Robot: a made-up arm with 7 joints. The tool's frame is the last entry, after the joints.
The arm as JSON. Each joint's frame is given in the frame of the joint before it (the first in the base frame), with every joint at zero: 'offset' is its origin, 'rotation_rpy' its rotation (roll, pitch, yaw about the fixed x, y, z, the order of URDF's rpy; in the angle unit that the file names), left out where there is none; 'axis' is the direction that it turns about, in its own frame. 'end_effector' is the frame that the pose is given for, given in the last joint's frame.
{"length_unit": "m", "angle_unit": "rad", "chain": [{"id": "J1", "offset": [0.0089, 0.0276, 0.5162], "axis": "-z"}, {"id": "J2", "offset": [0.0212, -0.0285, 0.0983], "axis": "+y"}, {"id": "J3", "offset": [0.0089, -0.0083, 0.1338], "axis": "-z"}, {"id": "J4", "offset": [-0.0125, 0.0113, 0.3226], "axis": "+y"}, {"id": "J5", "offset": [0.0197, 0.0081, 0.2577], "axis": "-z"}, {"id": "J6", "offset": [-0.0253, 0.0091, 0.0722], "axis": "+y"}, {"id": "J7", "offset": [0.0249, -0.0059, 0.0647], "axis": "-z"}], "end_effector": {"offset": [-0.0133, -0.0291, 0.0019]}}
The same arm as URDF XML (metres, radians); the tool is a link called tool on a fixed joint. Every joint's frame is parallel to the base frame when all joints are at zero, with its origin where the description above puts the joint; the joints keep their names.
<robot name="arm">
  <joint name="tool_joint" type="fixed">
    <parent link="link7"/>
    <child link="tool"/>
    <origin xyz="-0.0133 -0.0291 0.0019"/>
  </joint>
  <joint name="J7" type="continuous">
    <parent link="link6"/>
    <child link="link7"/>
    <origin xyz="0.0249 -0.0059 0.0647"/>
    <axis xyz="0 0 -1"/>
  </joint>
  <joint name="J6" type="continuous">
    <parent link="link5"/>
    <child link="link6"/>
    <origin xyz="-0.0253 0.0091 0.0722"/>
    <axis xyz="0 1 0"/>
  </joint>
  <joint name="J5" type="continuous">
    <parent link="link4"/>
    <child link="link5"/>
    <origin xyz="0.0197 0.0081 0.2577"/>
    <axis xyz="0 0 -1"/>
  </joint>
  <joint name="J4" type="continuous">
    <parent link="link3"/>
    <child link="link4"/>
    <origin xyz="-0.0125 0.0113 0.3226"/>
    <axis xyz="0 1 0"/>
  </joint>
  <joint name="J3" type="continuous">
    <parent link="link2"/>
    <child link="link3"/>
    <origin xyz="0.0089 -0.0083 0.1338"/>
    <axis xyz="0 0 -1"/>
  </joint>
  <joint name="J2" type="continuous">
    <parent link="link1"/>
    <child link="link2"/>
    <origin xyz="0.0212 -0.0285 0.0983"/>
    <axis xyz="0 1 0"/>
  </joint>
  <joint name="J1" type="continuous">
    <parent link="base_link"/>
    <child link="link1"/>
    <origin xyz="0.0089 0.0276 0.5162"/>
    <axis xyz="0 0 -1"/>
  </joint>
  <link name="base_link"/>
  <link name="link1"/>
  <link name="link2"/>
  <link name="link3"/>
  <link name="link4"/>
  <link name="link5"/>
  <link name="link6"/>
  <link name="link7"/>
  <link name="tool"/>
</robot>

